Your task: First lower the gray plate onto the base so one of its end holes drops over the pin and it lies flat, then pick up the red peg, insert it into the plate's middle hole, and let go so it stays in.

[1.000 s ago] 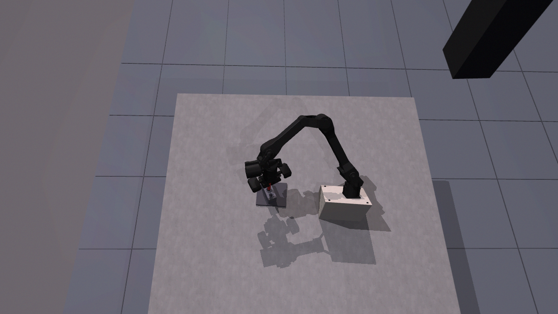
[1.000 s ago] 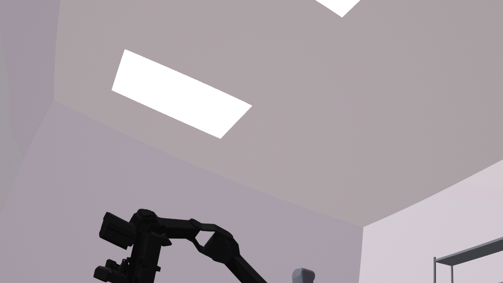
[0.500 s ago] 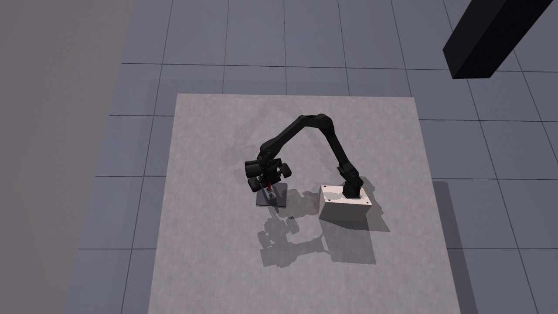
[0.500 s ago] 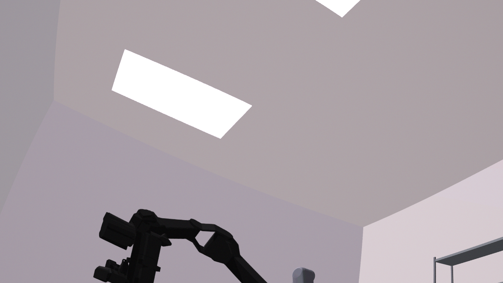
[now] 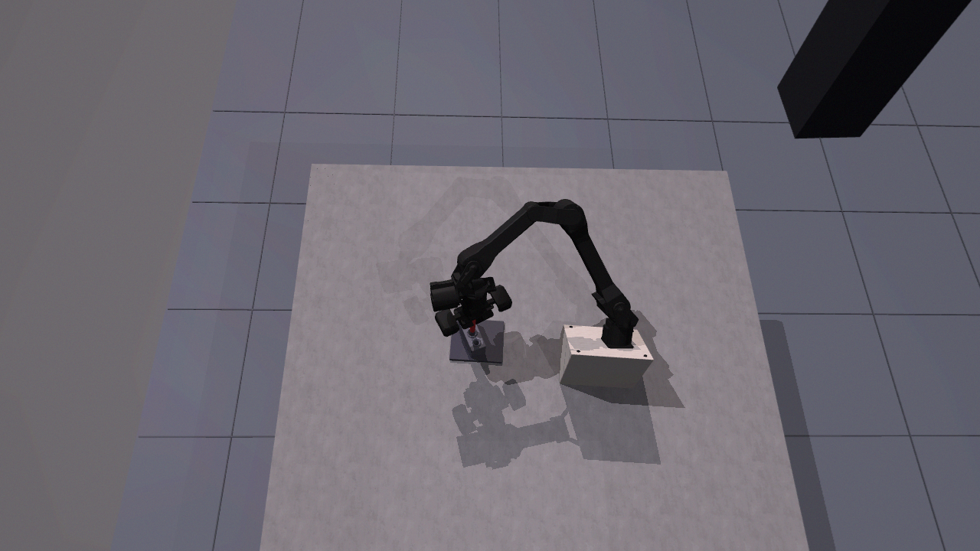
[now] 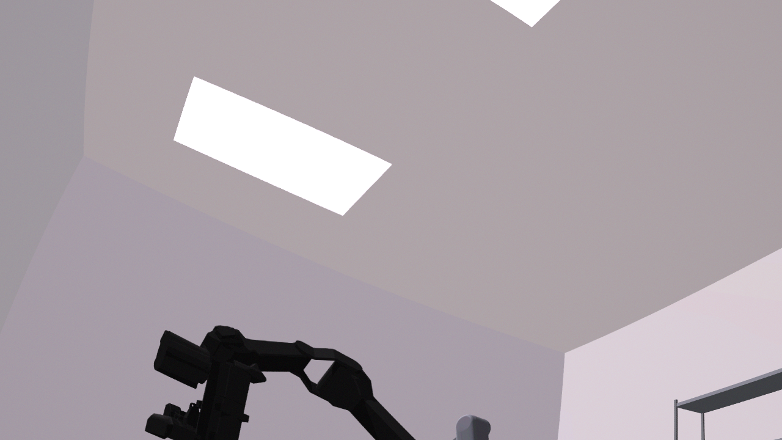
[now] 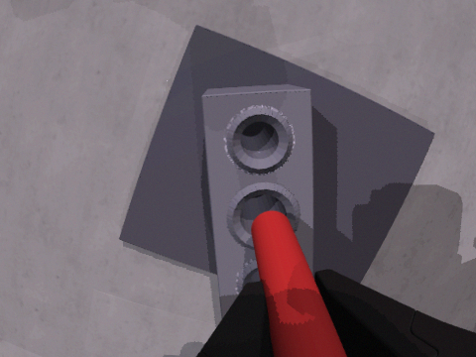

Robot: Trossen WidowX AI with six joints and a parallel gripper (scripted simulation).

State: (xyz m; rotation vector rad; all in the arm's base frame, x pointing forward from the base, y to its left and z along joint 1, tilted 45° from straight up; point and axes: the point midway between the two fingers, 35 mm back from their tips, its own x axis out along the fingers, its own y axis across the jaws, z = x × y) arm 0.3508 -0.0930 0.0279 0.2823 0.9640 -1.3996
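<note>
The gray plate lies 7 cm below my gripper tip. The rest, counted from my gripper tip: red peg: right at my gripper tip.
</note>
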